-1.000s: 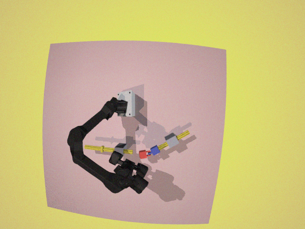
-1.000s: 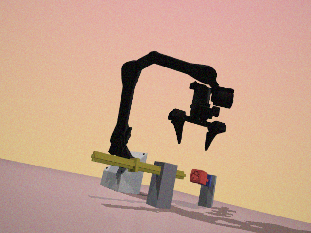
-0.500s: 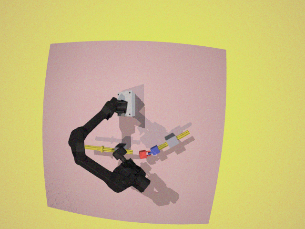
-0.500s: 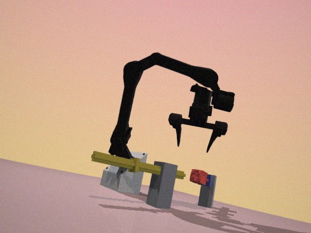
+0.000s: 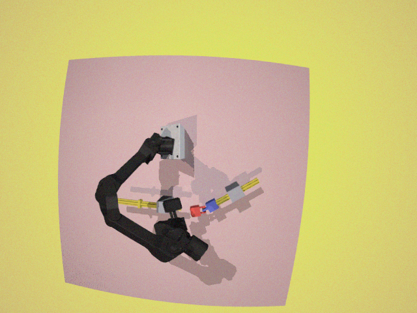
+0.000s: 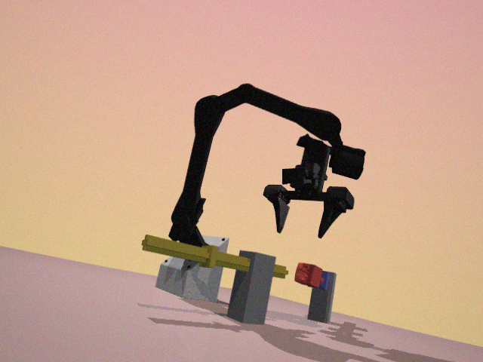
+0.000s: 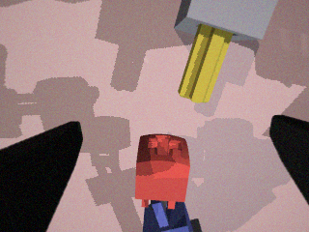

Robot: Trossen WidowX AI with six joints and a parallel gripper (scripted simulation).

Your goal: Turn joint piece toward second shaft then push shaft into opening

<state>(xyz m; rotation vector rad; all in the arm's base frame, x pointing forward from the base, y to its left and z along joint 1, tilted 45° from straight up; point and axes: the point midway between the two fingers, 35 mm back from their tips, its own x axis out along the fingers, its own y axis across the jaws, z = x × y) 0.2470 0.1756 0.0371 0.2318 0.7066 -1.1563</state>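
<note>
Now: gripper tip 7 cm above the red joint piece, 6 cm to the right of it and 2 cm past it.
</note>
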